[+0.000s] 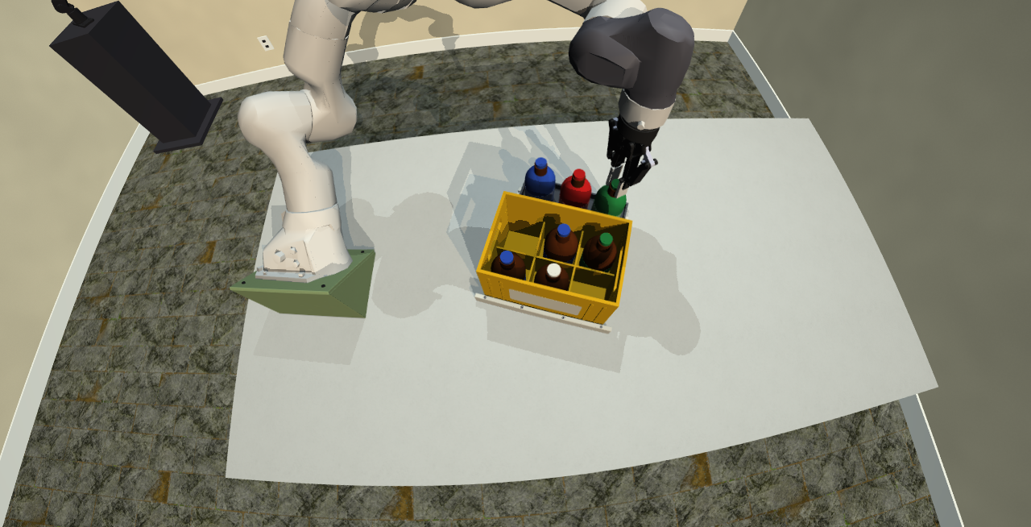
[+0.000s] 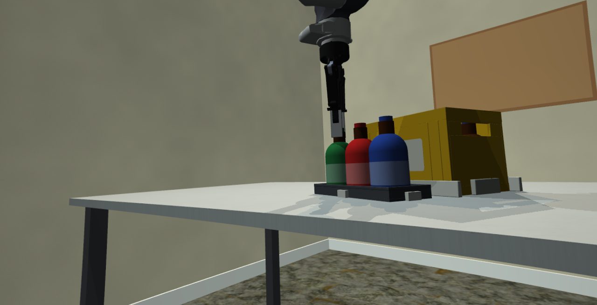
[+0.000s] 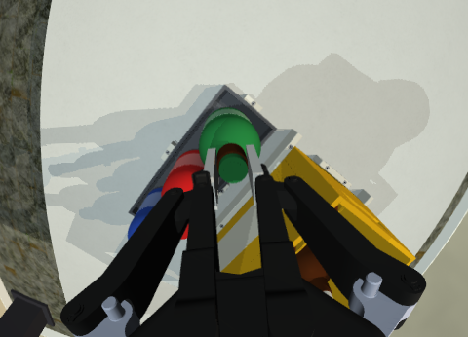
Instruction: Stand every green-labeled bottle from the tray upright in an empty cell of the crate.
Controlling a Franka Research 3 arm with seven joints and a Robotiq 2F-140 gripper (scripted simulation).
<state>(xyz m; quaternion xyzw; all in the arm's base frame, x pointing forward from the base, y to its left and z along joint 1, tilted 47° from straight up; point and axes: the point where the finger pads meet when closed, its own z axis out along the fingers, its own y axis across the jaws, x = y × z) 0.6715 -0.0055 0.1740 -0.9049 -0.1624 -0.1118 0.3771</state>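
My hand is 9 cm above the green-labeled bottle. The rest, counted from my hand: blue-labeled bottle: 16 cm behind, 7 cm to the left, 9 cm below; then red bottle: 8 cm behind, 3 cm to the left, 9 cm below; then dark tray: 8 cm behind, 3 cm to the left, 16 cm below.
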